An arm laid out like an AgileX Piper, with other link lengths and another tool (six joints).
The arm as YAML. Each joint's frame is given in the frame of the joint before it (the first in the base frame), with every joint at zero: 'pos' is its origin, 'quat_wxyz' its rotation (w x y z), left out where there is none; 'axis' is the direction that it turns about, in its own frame. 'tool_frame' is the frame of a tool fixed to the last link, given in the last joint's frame.
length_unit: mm
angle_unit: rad
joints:
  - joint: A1
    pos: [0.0, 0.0, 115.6]
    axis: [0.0, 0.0, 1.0]
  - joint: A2
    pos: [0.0, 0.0, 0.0]
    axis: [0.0, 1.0, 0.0]
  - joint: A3
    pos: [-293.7, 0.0, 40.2]
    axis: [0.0, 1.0, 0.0]
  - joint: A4
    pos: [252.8, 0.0, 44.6]
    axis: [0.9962, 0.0, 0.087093]
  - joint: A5
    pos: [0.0, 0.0, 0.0]
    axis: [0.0, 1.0, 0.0]
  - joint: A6
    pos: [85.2, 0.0, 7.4]
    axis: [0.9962, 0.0, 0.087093]
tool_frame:
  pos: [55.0, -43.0, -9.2]
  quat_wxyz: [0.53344, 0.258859, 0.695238, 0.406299]
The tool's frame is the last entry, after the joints.
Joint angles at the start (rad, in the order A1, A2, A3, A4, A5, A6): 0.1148, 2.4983, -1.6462, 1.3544, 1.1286, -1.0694
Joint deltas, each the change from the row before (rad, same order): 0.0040, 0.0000, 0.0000, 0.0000, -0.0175, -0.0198; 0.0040, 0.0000, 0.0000, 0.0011, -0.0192, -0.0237; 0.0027, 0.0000, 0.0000, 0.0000, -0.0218, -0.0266; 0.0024, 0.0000, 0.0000, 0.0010, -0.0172, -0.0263; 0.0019, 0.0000, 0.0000, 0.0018, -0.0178, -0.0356; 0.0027, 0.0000, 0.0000, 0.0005, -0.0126, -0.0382; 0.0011, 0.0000, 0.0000, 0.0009, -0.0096, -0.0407; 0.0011, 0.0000, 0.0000, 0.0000, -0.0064, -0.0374
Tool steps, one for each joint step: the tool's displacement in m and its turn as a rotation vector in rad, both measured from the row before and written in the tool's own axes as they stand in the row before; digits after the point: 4 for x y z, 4 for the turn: -0.0023, 0.0006, 0.0003, 0.0105, -0.0145, -0.0191; -0.0026, 0.0008, 0.0002, 0.0112, -0.0162, -0.0226; -0.0031, 0.0006, -0.0008, 0.0131, -0.0196, -0.0249; -0.0026, 0.0007, -0.0005, 0.0117, -0.0153, -0.0244; -0.0030, 0.0010, -0.0009, 0.0144, -0.0163, -0.0327; -0.0023, 0.0011, -0.0002, 0.0165, -0.0102, -0.0358; -0.0023, 0.0011, -0.0007, 0.0158, -0.0086, -0.0376; -0.0018, 0.0010, -0.0004, 0.0150, -0.0052, -0.0349
